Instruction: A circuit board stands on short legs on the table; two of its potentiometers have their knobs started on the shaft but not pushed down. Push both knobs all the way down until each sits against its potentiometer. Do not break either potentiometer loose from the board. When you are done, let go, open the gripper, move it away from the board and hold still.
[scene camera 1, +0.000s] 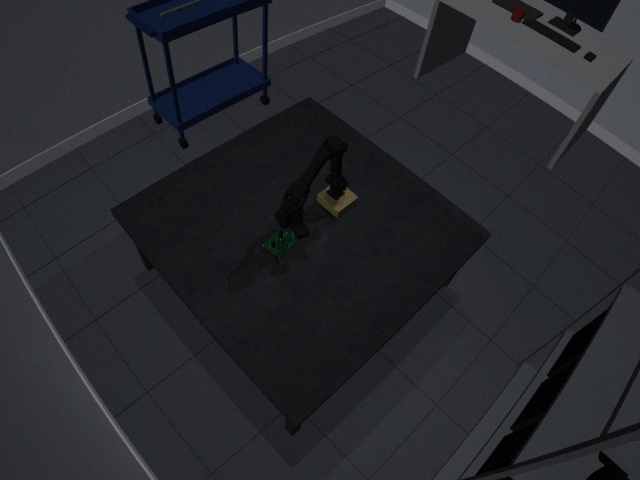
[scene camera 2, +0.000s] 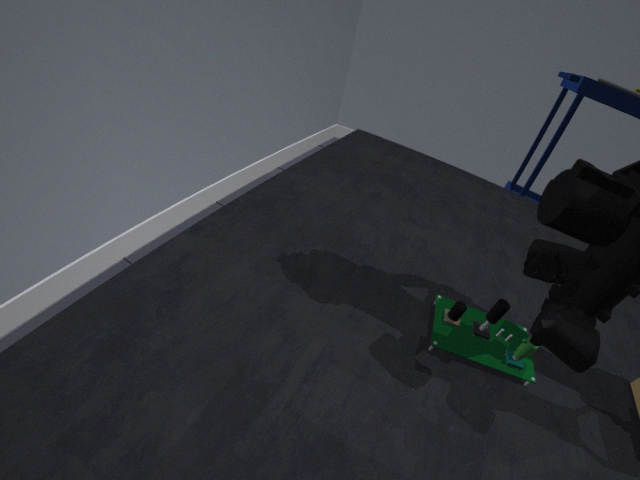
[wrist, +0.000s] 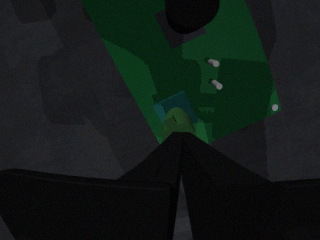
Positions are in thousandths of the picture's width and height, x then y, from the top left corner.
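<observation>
Scene camera 2 shows the gripper (scene camera 2: 834, 714), and the wrist view has the gripper (wrist: 564, 585) in it too.
</observation>
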